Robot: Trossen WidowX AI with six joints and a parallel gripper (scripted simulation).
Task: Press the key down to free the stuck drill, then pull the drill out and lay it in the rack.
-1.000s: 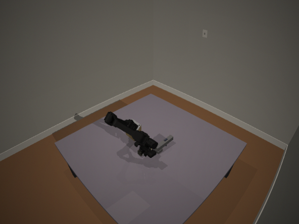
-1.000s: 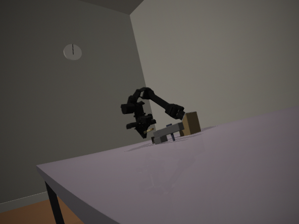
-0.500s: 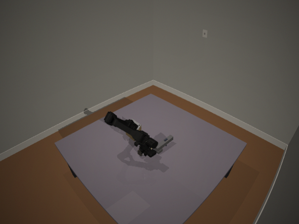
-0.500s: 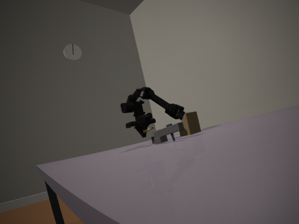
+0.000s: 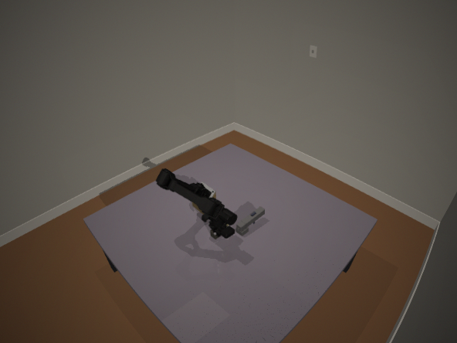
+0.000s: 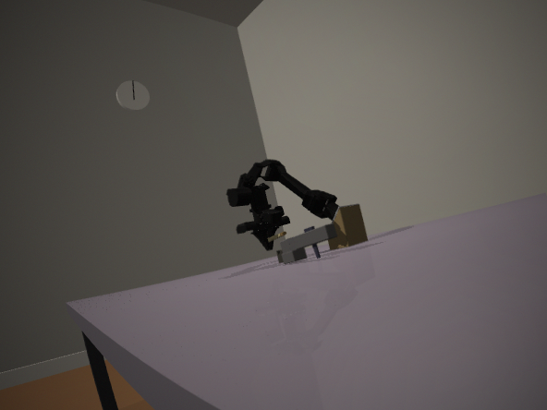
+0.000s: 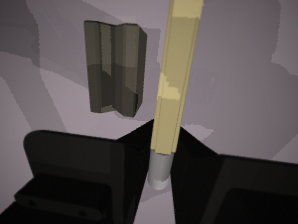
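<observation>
Right now the drill is 40 mm to the left of my gripper tip and 40 mm above it. From my gripper tip the other things lie so: grey block 200 mm to the left, 30 mm ahead; then olive block 40 mm behind, 30 mm to the left, 30 mm below; then blue key 230 mm to the left, 30 mm ahead, 10 mm above.
</observation>
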